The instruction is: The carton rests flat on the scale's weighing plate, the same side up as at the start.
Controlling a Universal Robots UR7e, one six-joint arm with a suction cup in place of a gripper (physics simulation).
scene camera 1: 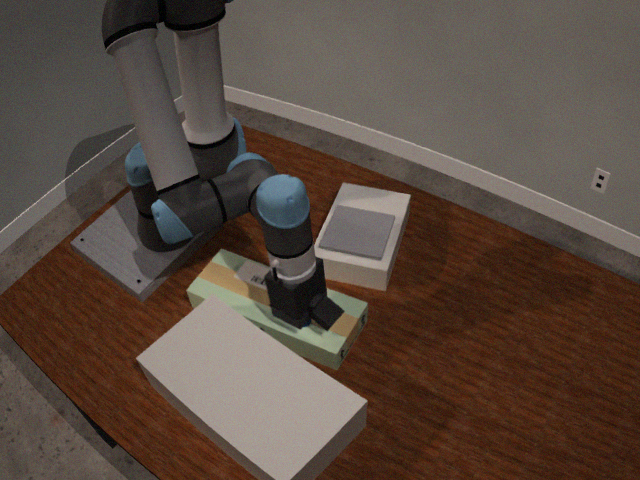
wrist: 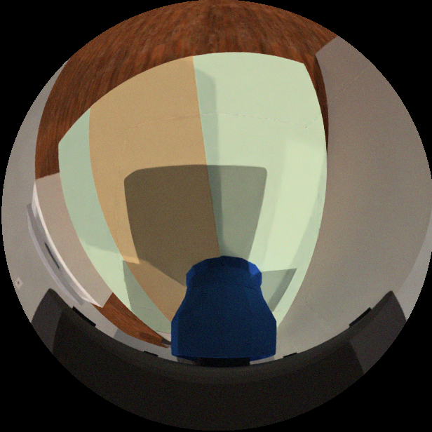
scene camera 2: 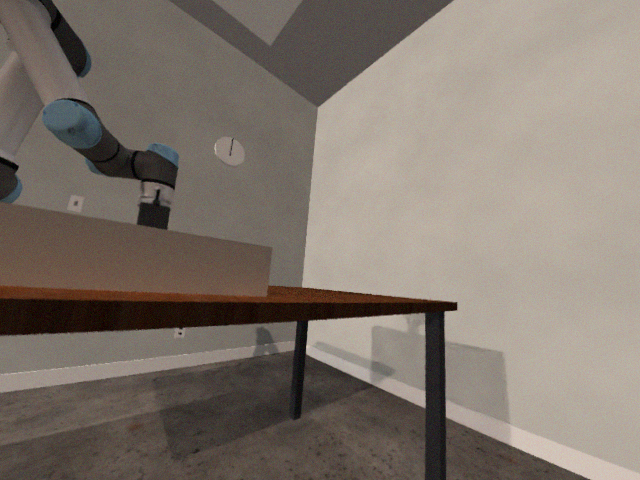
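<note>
The carton, long and pale green with a tan stripe and a barcode label on top, lies flat on the table beside the scale. My gripper's blue suction cup points down and is pressed on the carton's top, right of its middle in scene camera 1; the cup looks squashed in the wrist view. The scale is a white box with a bare grey weighing plate on top. In scene camera 2 the carton and the cup are hidden behind a pale block.
The big pale block stands close along the carton's other long side, on the wooden table. The arm's grey base plate is at the left. Walls stand behind the table.
</note>
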